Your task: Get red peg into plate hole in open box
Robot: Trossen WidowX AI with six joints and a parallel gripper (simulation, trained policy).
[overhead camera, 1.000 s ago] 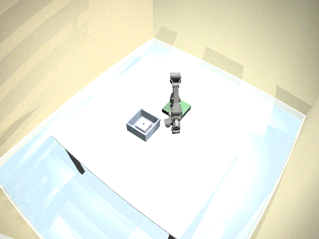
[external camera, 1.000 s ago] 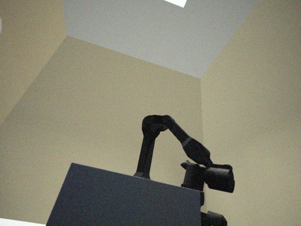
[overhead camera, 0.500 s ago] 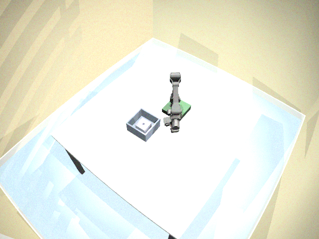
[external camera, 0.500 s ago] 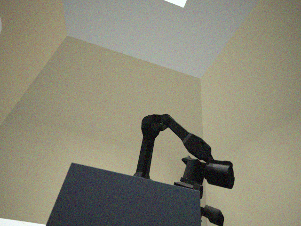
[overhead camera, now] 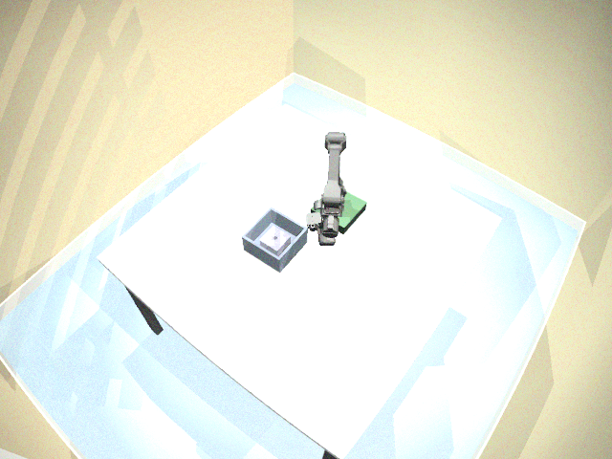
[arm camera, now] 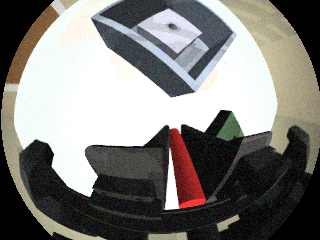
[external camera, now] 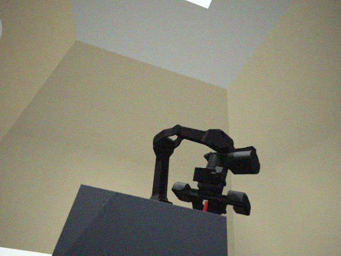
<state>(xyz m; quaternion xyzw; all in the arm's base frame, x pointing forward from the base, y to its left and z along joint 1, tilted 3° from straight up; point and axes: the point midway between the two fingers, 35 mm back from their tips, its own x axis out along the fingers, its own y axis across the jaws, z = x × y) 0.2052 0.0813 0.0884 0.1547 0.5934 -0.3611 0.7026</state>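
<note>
My gripper tip is 11 cm short of the grey box, 14 cm to the left of it and 7 cm above it. The rest, counted from my gripper tip: red peg 1 cm behind, 1 cm to the left, 3 cm above.
</note>
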